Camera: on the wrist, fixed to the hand. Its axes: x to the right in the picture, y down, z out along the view.
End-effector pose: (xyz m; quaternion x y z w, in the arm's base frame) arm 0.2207 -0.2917 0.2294 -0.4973 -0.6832 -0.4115 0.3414
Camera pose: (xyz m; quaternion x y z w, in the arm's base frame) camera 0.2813 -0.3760 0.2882 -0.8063 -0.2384 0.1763 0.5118
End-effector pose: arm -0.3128 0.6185 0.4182 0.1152 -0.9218 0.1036 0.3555
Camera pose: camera -0.2641 0.7014 0.4889 -0.4854 -0.7282 0.4838 0.0018
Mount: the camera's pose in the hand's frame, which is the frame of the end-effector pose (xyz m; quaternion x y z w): 0.0014 0.0573 -0.1047 0.1978 -0.1512 0.7031 0.6661
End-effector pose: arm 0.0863 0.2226 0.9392 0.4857 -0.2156 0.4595 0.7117
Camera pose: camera 0.0229 0.3224 0.9229 0.3822 -0.5018 0.7756 0.0223
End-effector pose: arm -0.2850 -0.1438 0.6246 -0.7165 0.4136 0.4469 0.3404
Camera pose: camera -0.2985 -0.2584 0.6552 -0.0516 0.8162 0.5635 0.1168
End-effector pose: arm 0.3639 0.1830 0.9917 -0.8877 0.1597 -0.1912 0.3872
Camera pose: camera 0.3089 0.0796 1.0148 -0.4313 0.6341 0.2475 0.5921
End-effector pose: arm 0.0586 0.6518 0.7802 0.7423 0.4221 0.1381 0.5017
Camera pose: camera 0.0216 0.7106 0.8773 0.9114 -0.2893 0.2490 0.1541
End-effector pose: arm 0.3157 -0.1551 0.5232 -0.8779 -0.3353 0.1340 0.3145
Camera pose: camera 0.3924 -0.2356 0.5666 -0.7380 0.3729 0.5094 0.2382
